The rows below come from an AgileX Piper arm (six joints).
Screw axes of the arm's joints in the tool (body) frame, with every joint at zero. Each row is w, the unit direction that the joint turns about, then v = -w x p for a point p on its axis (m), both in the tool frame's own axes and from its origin. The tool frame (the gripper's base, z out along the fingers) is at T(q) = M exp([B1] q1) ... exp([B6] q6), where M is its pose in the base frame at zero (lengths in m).
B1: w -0.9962 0 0.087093 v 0.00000 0.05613 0.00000
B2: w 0 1 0 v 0.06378 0.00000 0.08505
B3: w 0 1 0 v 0.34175 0.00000 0.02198
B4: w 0 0 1 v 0.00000 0.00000 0.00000
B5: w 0 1 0 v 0.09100 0.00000 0.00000
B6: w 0 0 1 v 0.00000 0.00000 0.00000
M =
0.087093 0 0.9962 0.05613
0 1 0 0.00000
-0.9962 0 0.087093 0.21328
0 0 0 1
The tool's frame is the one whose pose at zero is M.
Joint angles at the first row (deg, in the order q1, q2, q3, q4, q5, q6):
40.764, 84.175, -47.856, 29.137, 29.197, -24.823
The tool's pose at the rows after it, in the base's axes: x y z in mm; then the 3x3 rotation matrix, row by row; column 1 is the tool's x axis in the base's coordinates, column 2 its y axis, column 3 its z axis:
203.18 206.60 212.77; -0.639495 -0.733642 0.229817; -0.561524 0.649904 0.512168; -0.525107 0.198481 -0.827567
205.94 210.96 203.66; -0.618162 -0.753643 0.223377; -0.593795 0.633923 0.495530; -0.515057 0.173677 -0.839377
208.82 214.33 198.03; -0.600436 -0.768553 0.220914; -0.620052 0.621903 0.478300; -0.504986 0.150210 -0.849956
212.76 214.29 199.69; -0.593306 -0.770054 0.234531; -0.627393 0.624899 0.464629; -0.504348 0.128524 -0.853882
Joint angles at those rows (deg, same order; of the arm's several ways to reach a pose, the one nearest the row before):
41.276, 86.402, -48.133, 29.535, 28.247, -26.532
41.785, 88.493, -48.376, 28.835, 27.226, -27.898
42.148, 90.073, -48.977, 27.224, 26.816, -27.989
41.943, 90.374, -49.868, 24.552, 27.030, -26.236

